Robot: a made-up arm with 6 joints.
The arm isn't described. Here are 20 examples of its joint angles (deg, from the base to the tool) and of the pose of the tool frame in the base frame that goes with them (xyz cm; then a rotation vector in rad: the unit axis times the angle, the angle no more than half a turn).
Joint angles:
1: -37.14 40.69 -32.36 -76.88 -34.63 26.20
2: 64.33 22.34 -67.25 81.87 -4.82 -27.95
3: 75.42 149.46 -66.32 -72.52 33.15 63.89
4: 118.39 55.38 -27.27 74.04 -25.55 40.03
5: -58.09 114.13 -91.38 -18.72 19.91 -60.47
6: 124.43 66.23 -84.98 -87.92 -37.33 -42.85
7: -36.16 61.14 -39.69 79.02 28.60 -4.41
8: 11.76 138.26 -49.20 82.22 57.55 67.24
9: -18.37 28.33 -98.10 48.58 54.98 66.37
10: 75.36 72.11 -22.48 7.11 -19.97 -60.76
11: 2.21 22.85 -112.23 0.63 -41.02 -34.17
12: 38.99 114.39 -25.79 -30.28 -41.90 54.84
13: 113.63 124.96 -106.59 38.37 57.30 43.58
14: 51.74 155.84 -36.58 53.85 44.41 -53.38
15: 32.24 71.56 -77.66 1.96 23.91 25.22
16: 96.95 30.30 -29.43 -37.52 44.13 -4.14
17: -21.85 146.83 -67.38 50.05 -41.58 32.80
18: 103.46 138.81 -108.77 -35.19 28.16 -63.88
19: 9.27 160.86 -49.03 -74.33 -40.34 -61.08
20: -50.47 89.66 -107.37 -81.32 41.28 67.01
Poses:
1: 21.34 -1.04 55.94 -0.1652 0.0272 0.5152
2: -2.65 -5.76 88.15 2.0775 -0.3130 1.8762
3: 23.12 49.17 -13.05 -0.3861 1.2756 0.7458
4: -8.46 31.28 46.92 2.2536 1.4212 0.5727
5: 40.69 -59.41 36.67 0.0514 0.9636 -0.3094
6: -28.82 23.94 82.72 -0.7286 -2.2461 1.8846
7: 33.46 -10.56 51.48 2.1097 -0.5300 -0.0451
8: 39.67 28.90 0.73 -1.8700 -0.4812 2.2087
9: -10.47 20.28 89.70 2.1810 -0.4233 1.0871
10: 5.63 38.41 36.66 -0.4451 0.4410 1.8492
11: -55.70 3.66 91.02 -0.5662 -2.2792 0.4759
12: 28.65 34.42 12.30 1.3363 1.0398 0.7724
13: -40.41 65.84 31.07 0.6725 2.2400 0.6745
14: 3.36 28.37 -11.78 0.5765 2.5974 0.0092
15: 37.36 28.42 69.37 1.2525 0.2473 0.9083
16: 4.26 17.38 43.67 -0.3241 0.5907 1.7388
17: 57.04 -28.82 -4.85 1.4736 -0.7695 -0.8405
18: -18.01 83.66 14.35 -1.7447 0.2690 2.0319
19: 30.51 20.44 -17.93 -0.5650 1.0528 2.1289
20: 23.14 -47.10 82.38 0.2003 -0.7076 -0.8884
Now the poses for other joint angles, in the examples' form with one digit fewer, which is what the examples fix.
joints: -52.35 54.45 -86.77 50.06 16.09 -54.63
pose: 17.9 -10.5 94.7 0.178 -0.616 0.048
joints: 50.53 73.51 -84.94 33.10 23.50 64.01
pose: 24.4 41.9 75.0 2.447 0.703 0.736
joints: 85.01 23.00 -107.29 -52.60 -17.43 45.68
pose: -8.1 -37.7 97.3 1.169 -1.722 2.176
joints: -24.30 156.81 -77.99 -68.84 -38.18 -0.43
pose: 61.0 -12.5 -14.3 0.387 0.825 0.891
